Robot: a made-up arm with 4 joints. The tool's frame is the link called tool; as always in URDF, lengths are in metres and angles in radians. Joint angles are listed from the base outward. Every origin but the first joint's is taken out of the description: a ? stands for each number. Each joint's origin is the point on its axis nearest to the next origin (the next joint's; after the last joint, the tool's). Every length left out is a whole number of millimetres.
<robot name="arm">
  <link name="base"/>
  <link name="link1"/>
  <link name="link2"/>
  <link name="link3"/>
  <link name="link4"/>
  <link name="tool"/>
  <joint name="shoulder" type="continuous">
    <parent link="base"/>
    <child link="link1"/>
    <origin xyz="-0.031 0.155 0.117" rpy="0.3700 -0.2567 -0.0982"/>
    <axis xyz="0 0 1"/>
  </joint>
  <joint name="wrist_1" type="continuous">
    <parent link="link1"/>
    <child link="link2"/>
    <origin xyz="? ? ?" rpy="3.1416 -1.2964 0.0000"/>
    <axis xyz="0 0 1"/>
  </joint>
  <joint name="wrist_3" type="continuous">
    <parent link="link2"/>
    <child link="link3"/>
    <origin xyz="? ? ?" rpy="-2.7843 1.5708 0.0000"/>
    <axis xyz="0 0 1"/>
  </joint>
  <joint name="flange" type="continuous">
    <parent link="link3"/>
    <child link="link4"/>
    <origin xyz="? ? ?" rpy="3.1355 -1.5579 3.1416"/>
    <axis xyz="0 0 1"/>
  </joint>
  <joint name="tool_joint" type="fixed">
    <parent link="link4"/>
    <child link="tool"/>
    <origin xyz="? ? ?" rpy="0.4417 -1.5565 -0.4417"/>
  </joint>
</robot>
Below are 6 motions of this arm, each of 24 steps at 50 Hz.
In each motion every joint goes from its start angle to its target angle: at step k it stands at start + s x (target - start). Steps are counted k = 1, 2, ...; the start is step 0. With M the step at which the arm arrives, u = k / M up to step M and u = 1 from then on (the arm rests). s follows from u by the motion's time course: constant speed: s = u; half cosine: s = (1 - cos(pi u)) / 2; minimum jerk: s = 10 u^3 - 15 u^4 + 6 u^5.
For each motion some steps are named. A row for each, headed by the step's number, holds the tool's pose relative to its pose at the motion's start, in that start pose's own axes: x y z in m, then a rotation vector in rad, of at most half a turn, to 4 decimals.
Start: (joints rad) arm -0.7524 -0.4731 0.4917 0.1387
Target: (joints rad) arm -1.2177 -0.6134 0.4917 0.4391
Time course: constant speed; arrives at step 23
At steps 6, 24:
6: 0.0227 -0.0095 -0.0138 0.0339 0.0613 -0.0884
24: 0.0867 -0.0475 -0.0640 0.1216 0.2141 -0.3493

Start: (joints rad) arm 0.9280 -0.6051 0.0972 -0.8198
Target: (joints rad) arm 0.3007 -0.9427 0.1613 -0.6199
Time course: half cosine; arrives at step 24
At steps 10, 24:
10: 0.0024 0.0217 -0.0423 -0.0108 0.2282 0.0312
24: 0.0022 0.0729 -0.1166 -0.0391 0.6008 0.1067

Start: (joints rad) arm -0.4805 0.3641 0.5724 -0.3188
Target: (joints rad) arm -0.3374 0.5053 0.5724 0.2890
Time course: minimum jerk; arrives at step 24
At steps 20, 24:
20: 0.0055 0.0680 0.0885 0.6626 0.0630 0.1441
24: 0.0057 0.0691 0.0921 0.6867 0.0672 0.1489

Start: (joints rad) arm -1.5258 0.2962 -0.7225 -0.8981
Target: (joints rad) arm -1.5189 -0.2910 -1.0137 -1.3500
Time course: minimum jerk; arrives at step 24
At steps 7, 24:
7: 0.0202 -0.0050 0.0112 -0.1348 -0.0015 0.0749
24: 0.1583 0.0073 0.0774 -0.8245 -0.0765 0.5363

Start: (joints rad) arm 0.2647 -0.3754 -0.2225 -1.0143
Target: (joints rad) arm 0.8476 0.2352 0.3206 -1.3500
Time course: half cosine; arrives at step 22
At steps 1, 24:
1: -0.0003 -0.0003 -0.0001 0.0001 -0.0007 -0.0024
24: -0.0205 0.0271 -0.0385 0.1094 -0.0578 -0.2029

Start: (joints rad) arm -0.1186 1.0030 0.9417 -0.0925
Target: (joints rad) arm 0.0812 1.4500 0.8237 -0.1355
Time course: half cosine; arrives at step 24
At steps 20, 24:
20: 0.0570 0.0365 -0.1116 0.0859 0.3417 0.2666
24: 0.0595 0.0397 -0.1208 0.0920 0.3668 0.2840

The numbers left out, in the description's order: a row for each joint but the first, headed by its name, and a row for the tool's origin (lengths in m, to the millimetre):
wrist_1: 0.216 0.006 0.000
wrist_3: 0.359 -0.073 0.000
flange: -0.108 -0.178 0.000
tool: 0.118 0.138 0.000

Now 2 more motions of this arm.
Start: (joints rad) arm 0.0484 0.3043 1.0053 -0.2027
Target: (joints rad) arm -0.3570 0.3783 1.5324 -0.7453
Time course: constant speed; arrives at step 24
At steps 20, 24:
20: -0.0635 -0.1709 -0.1027 -0.3865 0.4538 -0.6425
24: -0.0946 -0.1918 -0.1136 -0.4571 0.5827 -0.7459

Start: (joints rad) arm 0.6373 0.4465 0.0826 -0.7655
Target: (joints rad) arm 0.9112 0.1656 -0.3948 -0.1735
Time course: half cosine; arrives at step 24
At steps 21, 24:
21: -0.0043 0.1991 0.2469 0.2034 -0.2915 0.6524
24: -0.0091 0.2072 0.2549 0.2091 -0.2935 0.6819

